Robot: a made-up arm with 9 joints. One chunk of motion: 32 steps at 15 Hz.
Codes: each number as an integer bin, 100 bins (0 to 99) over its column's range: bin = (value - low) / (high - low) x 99, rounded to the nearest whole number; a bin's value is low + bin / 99 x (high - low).
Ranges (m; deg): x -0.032..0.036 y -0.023..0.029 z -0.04..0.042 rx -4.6..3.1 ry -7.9..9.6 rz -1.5..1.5
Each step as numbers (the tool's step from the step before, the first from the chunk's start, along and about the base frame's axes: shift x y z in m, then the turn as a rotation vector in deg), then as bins.
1 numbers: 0.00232 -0.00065 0.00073 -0.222 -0.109 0.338
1 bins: 50 43 49 56 44 61
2 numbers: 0.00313 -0.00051 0.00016 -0.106 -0.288 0.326
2 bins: 51 43 48 58 43 60
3 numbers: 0.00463 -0.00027 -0.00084 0.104 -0.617 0.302
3 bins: 53 43 47 60 41 59
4 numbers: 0.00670 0.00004 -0.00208 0.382 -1.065 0.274
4 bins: 56 44 46 64 39 59
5 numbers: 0.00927 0.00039 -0.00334 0.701 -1.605 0.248
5 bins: 60 45 44 68 36 58
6 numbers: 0.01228 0.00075 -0.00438 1.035 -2.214 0.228
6 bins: 64 45 43 72 32 57
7 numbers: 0.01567 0.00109 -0.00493 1.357 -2.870 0.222
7 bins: 69 46 42 77 28 57
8 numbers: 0.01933 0.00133 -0.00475 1.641 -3.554 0.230
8 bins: 75 46 43 80 25 57
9 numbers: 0.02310 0.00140 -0.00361 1.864 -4.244 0.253
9 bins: 80 46 44 83 21 58
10 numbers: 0.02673 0.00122 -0.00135 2.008 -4.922 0.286
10 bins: 86 46 47 85 17 59
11 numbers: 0.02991 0.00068 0.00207 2.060 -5.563 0.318
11 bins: 90 45 51 86 13 60
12 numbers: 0.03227 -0.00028 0.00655 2.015 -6.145 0.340
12 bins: 94 43 56 85 10 61
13 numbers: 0.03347 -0.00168 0.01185 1.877 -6.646 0.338
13 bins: 95 41 63 83 7 61
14 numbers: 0.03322 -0.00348 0.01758 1.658 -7.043 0.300
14 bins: 95 37 70 80 5 59
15 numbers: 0.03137 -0.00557 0.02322 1.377 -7.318 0.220
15 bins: 92 33 76 77 3 57
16 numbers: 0.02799 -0.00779 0.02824 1.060 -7.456 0.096
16 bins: 87 29 82 73 3 53
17 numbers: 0.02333 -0.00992 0.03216 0.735 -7.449 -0.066
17 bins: 81 25 87 69 3 47
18 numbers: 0.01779 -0.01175 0.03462 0.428 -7.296 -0.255
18 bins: 72 21 90 65 3 41
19 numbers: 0.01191 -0.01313 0.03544 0.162 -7.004 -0.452
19 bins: 64 19 91 61 5 35
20 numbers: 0.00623 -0.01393 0.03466 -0.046 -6.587 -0.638
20 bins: 56 17 90 59 7 28
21 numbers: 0.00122 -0.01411 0.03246 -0.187 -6.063 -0.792
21 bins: 48 17 87 57 10 23
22 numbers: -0.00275 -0.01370 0.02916 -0.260 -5.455 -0.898
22 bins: 43 18 83 56 14 20
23 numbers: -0.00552 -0.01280 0.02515 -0.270 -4.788 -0.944
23 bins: 39 19 79 56 18 18
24 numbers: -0.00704 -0.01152 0.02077 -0.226 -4.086 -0.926
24 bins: 36 22 73 56 22 19
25 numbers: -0.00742 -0.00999 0.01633 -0.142 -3.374 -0.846
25 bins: 36 25 68 57 26 22
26 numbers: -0.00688 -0.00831 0.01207 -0.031 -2.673 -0.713
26 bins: 37 28 63 59 30 26
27 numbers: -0.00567 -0.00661 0.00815 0.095 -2.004 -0.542
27 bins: 38 31 58 60 33 32
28 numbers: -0.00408 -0.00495 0.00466 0.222 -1.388 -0.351
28 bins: 41 34 54 62 37 38
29 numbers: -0.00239 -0.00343 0.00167 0.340 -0.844 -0.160
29 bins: 43 37 50 64 40 44
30 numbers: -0.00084 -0.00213 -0.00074 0.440 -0.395 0.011
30 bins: 45 40 47 65 42 50
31 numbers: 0.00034 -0.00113 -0.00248 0.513 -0.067 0.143
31 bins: 47 42 45 66 44 54
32 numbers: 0.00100 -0.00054 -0.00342 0.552 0.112 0.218
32 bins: 48 43 44 66 45 57
